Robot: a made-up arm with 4 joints.
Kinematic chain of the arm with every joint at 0, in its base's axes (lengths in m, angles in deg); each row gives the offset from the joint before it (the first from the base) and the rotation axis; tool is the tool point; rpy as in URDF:
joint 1: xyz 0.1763 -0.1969 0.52 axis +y
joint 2: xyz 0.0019 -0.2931 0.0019 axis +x
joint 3: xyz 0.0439 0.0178 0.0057 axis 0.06 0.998 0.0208
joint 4: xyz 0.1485 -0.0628 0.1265 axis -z
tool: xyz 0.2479 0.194 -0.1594 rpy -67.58 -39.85 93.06
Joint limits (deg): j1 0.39..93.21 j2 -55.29..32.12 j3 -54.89..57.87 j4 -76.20..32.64
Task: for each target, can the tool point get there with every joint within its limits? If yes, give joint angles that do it. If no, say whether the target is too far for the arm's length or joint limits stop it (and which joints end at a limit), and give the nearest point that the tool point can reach.
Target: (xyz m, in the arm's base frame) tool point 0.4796 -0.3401 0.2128
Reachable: yes | joints 61.26 13.00 -16.80 -6.07
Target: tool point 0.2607 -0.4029 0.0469
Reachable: yes | joints 82.34 11.68 -3.73 12.70
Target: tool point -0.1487 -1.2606 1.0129
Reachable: no: too far | nearest point -0.0721 -0.8179 0.2695 | short by 0.869 m
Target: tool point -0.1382 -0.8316 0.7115
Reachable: no: joint limits stop it (at a limit: joint 1, joint 2, joint 3) | nearest point -0.1562 -0.6978 0.2989 | short by 0.434 m
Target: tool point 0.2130 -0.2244 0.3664
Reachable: yes | joints 74.38 -2.22 -18.04 -59.96
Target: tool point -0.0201 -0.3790 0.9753
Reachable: no: joint limits stop it (at a limit: joint 1, joint 2, joint 3, joint 4) | nearest point 0.2077 -0.2758 0.6391 | short by 0.419 m
